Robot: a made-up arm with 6 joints. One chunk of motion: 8 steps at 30 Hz.
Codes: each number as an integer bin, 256 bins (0 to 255) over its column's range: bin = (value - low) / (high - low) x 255, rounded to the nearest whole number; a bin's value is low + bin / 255 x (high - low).
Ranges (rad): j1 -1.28..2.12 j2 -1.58..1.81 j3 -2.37..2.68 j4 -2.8..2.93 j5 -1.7..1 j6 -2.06..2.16
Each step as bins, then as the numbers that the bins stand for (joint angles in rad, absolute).
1 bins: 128 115 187 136 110 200
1 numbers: 0.4267 -0.0512 1.3333 0.2560 -0.5353 1.2498
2 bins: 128 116 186 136 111 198
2 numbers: 0.4267 -0.0379 1.3135 0.2560 -0.5247 1.2167
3 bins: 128 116 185 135 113 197
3 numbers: 0.4267 -0.0379 1.2937 0.2335 -0.5035 1.2002
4 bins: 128 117 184 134 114 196
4 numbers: 0.4267 -0.0246 1.2739 0.2111 -0.4929 1.1836
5 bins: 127 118 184 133 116 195
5 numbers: 0.4133 -0.0113 1.2739 0.1886 -0.4718 1.1671
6 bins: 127 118 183 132 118 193
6 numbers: 0.4133 -0.0113 1.2541 0.1661 -0.4506 1.1340
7 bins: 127 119 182 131 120 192
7 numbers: 0.4133 0.0020 1.2343 0.1436 -0.4294 1.1174
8 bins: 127 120 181 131 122 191
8 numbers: 0.4133 0.0153 1.2145 0.1436 -0.4082 1.1009
